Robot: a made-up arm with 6 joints.
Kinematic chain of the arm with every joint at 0, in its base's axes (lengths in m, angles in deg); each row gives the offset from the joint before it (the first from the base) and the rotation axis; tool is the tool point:
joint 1: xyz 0 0 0.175 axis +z
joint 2: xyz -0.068 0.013 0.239 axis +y
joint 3: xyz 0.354 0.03 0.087 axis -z
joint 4: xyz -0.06 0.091 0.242 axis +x
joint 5: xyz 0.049 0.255 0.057 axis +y
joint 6: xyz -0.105 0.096 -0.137 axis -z
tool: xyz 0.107 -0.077 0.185
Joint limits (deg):
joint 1: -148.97..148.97
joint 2: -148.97..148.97
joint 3: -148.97..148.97
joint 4: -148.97..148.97
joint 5: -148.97..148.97
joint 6: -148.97..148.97
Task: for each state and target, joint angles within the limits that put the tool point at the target. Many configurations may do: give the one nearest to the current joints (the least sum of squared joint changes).
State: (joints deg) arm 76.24 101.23 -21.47 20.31 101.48 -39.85
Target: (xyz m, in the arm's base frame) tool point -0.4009 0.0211 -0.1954
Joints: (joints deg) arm 93.89 136.30 -7.96 31.63 99.46 -24.36
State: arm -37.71 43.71 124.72 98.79 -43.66 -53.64
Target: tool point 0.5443 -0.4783 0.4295
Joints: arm -48.13 63.13 125.26 92.80 -43.88 -51.18
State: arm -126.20 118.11 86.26 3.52 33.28 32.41
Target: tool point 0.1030 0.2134 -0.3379
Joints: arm -124.07 126.73 104.34 -28.90 36.66 22.83
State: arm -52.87 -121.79 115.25 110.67 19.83 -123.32
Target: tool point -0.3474 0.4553 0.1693
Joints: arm -35.51 -117.46 98.82 139.17 26.35 -119.34
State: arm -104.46 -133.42 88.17 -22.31 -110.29 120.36
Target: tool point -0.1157 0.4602 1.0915
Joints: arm -83.10 -109.50 95.86 -0.34 -118.45 138.34
